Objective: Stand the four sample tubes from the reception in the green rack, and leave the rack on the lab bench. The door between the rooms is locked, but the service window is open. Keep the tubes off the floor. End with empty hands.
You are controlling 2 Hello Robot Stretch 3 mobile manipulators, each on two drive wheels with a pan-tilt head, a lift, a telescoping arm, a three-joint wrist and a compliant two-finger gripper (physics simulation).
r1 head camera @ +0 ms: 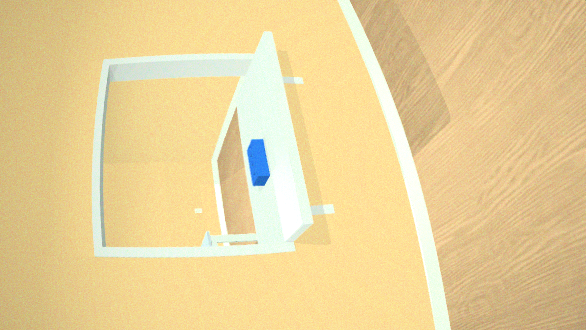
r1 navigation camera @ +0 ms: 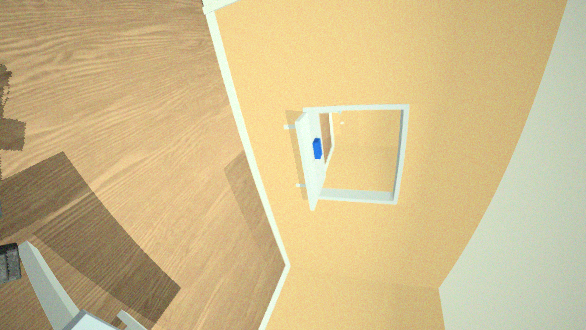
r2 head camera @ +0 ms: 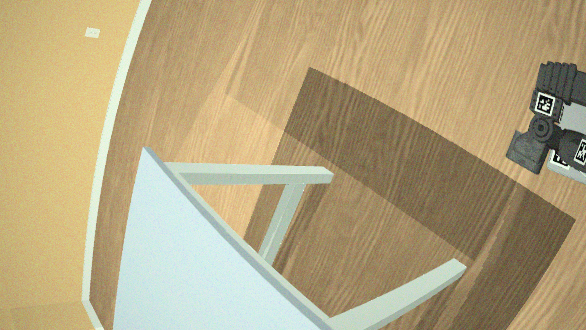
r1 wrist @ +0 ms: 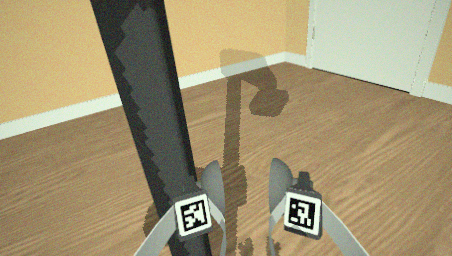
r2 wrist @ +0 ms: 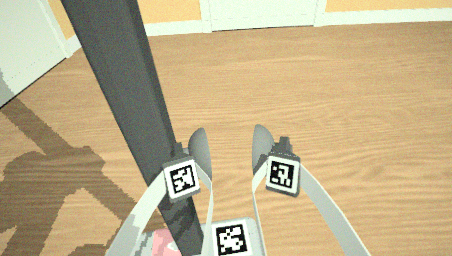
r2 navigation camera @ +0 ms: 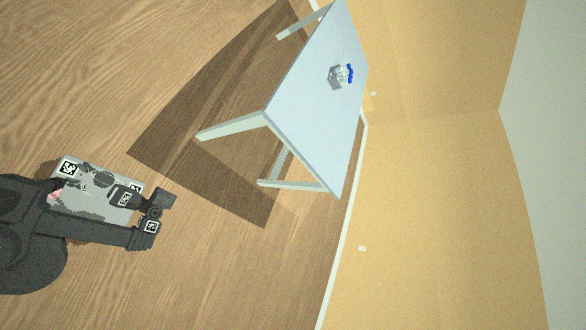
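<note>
r1's gripper (r1 wrist: 247, 182) is open, with no object between its fingers, above the wood floor. r2's gripper (r2 wrist: 231, 151) is open and empty, partly over its own base. In the r2 navigation camera view, blue-capped tubes (r2 navigation camera: 350, 73) stand at a small grey rack (r2 navigation camera: 335, 79) on a pale blue table (r2 navigation camera: 310, 107); their exact number is unclear. The service window (r1 head camera: 99, 150) (r1 navigation camera: 402, 150) has a white frame and a white ledge, on which a blue block (r1 head camera: 258, 162) (r1 navigation camera: 317, 148) rests. The green rack does not show in these views.
A white door (r1 wrist: 370, 40) closes the far wall in the r1 wrist view. Two more white doors (r2 wrist: 25, 45) (r2 wrist: 262, 11) show in the r2 wrist view. The pale table (r2 head camera: 200, 260) stands near a wall, its legs (r2 head camera: 415, 295) spread over the floor.
</note>
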